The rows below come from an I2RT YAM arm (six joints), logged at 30 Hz.
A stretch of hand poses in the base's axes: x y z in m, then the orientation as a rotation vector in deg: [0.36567, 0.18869, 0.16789, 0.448, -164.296, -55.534]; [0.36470, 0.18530, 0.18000, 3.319, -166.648, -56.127]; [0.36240, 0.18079, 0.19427, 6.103, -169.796, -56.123]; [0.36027, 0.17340, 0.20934, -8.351, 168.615, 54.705]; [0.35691, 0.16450, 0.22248, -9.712, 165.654, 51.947]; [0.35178, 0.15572, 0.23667, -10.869, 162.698, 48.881]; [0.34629, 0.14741, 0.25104, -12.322, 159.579, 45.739]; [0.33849, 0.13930, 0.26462, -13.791, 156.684, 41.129]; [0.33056, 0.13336, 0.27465, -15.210, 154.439, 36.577]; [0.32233, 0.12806, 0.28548, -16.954, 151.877, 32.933]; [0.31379, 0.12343, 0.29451, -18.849, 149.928, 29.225]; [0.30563, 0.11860, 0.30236, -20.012, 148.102, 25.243]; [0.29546, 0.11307, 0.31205, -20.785, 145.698, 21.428]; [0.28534, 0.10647, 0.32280, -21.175, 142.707, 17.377]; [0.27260, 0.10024, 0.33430, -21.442, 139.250, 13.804]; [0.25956, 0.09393, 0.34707, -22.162, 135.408, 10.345]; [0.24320, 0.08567, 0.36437, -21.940, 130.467, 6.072]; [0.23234, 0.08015, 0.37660, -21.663, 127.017, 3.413]
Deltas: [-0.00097, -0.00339, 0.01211, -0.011, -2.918, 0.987]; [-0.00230, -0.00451, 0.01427, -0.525, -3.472, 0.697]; [-0.00213, -0.00739, 0.01507, -0.493, -3.905, 0.279]; [-0.00336, -0.00890, 0.01314, -0.977, -3.761, -0.186]; [-0.00513, -0.00878, 0.01419, -1.210, -3.805, -0.312]; [-0.00549, -0.00831, 0.01437, -1.294, -3.995, -0.120]; [-0.00780, -0.00811, 0.01358, -2.365, -4.170, -0.235]; [-0.00793, -0.00594, 0.01003, -2.584, -3.464, -0.108]; [-0.00823, -0.00530, 0.01083, -2.042, -3.483, 0.277]; [-0.00854, -0.00463, 0.00903, -2.325, -2.861, 0.471]; [-0.00816, -0.00483, 0.00785, -2.475, -2.714, -0.062]; [-0.01017, -0.00553, 0.00969, -2.228, -3.163, -0.310]; [-0.01012, -0.00660, 0.01075, -2.264, -3.723, -0.634]; [-0.01274, -0.00623, 0.01150, -1.898, -4.032, -0.601]; [-0.01304, -0.00631, 0.01277, -1.957, -4.323, -0.226]; [-0.01636, -0.00826, 0.01730, -2.174, -5.536, -1.075]; [-0.01086, -0.00552, 0.01223, -1.320, -3.791, -0.751]
